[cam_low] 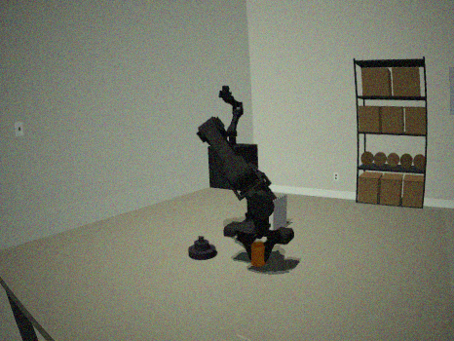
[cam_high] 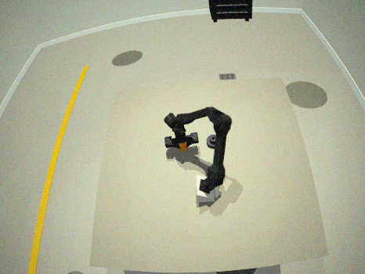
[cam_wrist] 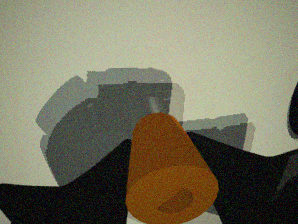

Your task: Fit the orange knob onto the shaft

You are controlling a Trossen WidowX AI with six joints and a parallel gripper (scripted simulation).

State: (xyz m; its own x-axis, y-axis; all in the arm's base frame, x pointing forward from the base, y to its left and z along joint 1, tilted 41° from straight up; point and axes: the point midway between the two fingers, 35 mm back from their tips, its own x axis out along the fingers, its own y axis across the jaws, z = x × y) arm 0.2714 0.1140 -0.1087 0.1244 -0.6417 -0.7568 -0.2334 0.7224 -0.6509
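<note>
My gripper tip is 170 mm to the left of the dark round pedestal, 50 mm short of it and 20 mm below it. From my gripper tip the other things lie so: orange knob 20 mm above.
</note>
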